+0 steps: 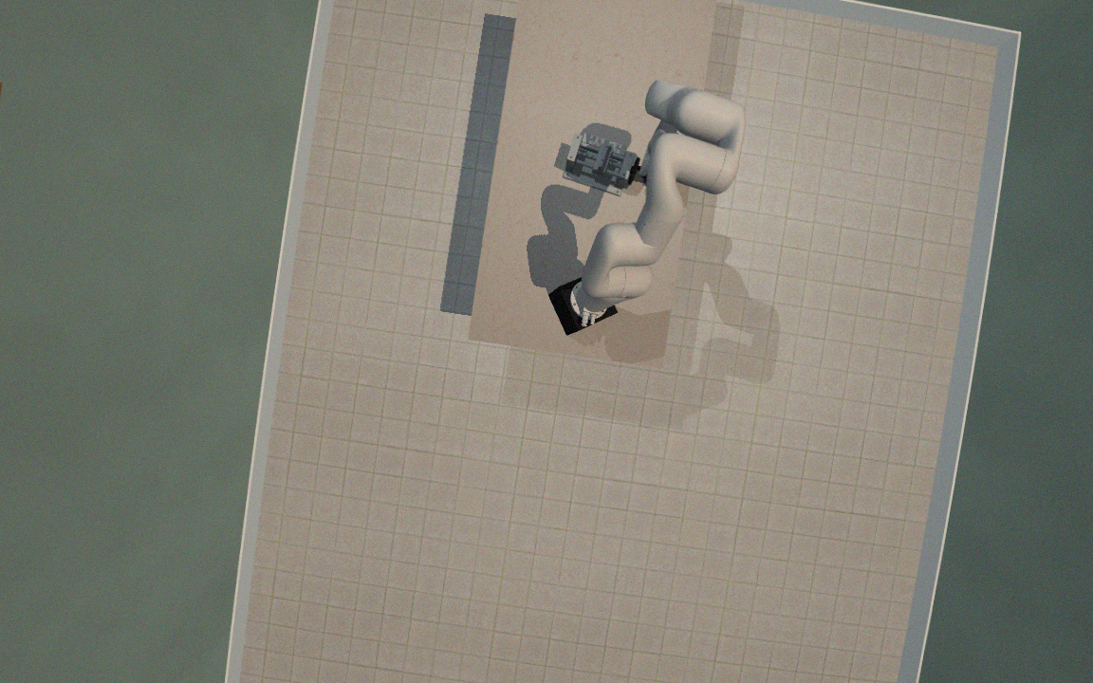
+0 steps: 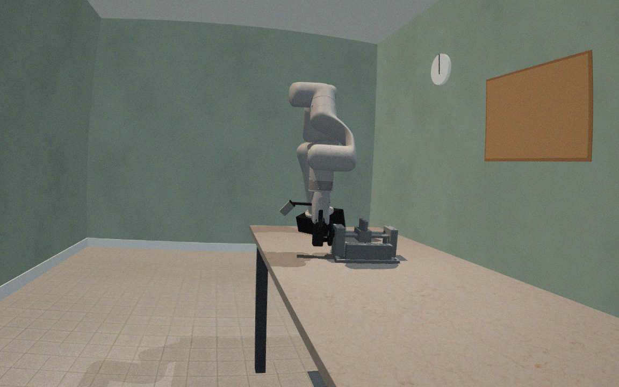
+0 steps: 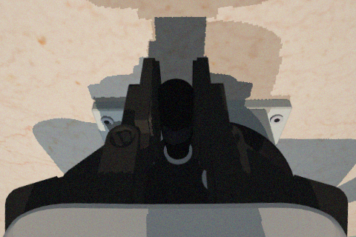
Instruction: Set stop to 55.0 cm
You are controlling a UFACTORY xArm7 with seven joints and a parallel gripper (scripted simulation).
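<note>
Now: the crank handle 1 cm to the left of my hand. Also, from my hand: black handwheel (2 cm to the left); then stop block (15 cm to the left, 3 cm above, 1 cm ahead).
</note>
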